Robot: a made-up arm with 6 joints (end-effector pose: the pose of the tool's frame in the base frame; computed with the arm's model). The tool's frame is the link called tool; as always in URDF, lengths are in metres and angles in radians. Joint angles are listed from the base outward.
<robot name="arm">
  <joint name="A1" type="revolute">
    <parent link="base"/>
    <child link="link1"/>
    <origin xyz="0.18 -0.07 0.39" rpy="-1.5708 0 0"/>
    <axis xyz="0 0 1"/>
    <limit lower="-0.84" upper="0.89"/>
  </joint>
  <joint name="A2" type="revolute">
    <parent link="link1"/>
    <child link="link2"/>
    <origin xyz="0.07 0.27 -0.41" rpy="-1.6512 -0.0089 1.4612"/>
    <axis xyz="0 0 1"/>
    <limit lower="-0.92" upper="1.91"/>
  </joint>
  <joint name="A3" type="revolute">
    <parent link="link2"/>
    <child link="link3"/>
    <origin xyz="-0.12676 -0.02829 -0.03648" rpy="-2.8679 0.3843 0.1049"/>
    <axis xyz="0 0 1"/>
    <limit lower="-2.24" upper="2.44"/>
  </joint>
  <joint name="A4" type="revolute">
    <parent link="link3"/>
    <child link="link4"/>
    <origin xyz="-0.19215 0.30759 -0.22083" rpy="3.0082 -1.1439 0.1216"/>
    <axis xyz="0 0 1"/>
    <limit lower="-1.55" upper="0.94"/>
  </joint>
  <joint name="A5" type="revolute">
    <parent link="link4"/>
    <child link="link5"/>
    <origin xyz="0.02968 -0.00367 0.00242" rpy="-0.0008 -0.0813 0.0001"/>
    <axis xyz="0 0 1"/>
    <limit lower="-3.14" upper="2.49"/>
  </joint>
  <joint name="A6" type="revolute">
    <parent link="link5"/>
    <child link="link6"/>
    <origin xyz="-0.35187 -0.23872 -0.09" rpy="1.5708 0 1.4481"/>
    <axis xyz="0 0 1"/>
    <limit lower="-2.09" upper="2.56"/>
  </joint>
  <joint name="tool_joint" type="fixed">
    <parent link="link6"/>
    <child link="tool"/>
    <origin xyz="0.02 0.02 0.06" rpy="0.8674 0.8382 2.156"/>
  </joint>
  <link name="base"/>
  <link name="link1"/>
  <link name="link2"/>
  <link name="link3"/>
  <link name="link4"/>
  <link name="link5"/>
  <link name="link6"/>
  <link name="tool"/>
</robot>
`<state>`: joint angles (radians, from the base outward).
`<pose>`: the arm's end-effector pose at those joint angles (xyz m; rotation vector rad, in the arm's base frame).
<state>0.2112 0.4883 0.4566 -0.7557 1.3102 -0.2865</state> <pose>-0.1828 0.2743 0.3295 0.8745 2.3019 -1.0717</pose>
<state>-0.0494 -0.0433 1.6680 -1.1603 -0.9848 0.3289</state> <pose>0.1010 -0.7003 0.0890 -1.6398 0.1933 1.1646</pose>
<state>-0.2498 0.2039 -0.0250 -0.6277 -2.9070 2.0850</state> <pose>0.4240 -0.2113 0.4245 1.0809 -0.6897 0.6551</pose>
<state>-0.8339 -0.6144 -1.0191 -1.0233 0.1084 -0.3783</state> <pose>-0.0220 0.0097 0.1868 -0.0723 1.7631 -0.8659</pose>
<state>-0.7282 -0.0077 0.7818 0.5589 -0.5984 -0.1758</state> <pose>-0.3795 -0.2769 0.1627 0.1125 1.7544 0.5358</pose>
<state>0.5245 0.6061 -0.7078 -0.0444 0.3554 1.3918</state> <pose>-0.2052 0.0647 -0.3702 1.1674 2.2867 -0.4452</pose>
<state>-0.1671 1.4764 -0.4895 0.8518 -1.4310 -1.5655</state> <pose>0.0891 -0.2684 -0.5457 -0.8960 -0.5670 -2.7048</pose>
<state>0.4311 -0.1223 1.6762 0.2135 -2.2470 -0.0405</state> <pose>-0.0449 -0.6742 0.1162 -0.8041 0.4335 1.5144</pose>
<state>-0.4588 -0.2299 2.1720 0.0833 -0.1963 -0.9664</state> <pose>-0.0797 -0.9864 -0.1023 -0.0691 1.2593 1.3914</pose>
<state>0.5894 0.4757 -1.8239 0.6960 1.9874 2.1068</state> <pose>0.3470 -0.4705 0.0102 -0.7091 0.2459 0.1352</pose>
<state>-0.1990 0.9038 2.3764 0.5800 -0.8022 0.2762</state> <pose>-0.2789 -0.8270 0.2871 -0.8044 2.1008 1.8418</pose>
